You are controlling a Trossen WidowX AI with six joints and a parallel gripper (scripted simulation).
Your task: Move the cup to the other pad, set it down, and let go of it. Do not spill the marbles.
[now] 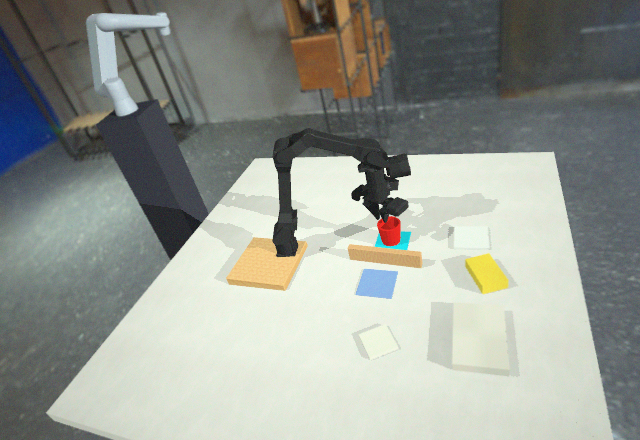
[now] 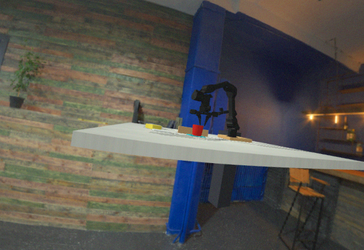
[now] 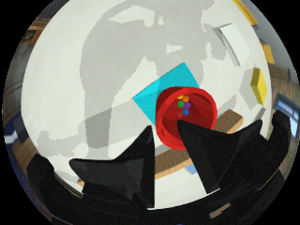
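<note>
Now: the red cup 20 mm ahead of my gripper tip, 20 mm to the right of it and 30 mm below it. Also, from my gripper tip: cyan pad 20 mm ahead, 20 mm to the right, 80 mm below; wooden bar 110 mm to the right, 60 mm below; blue marble 30 mm ahead, 40 mm to the right, 60 mm below.
</note>
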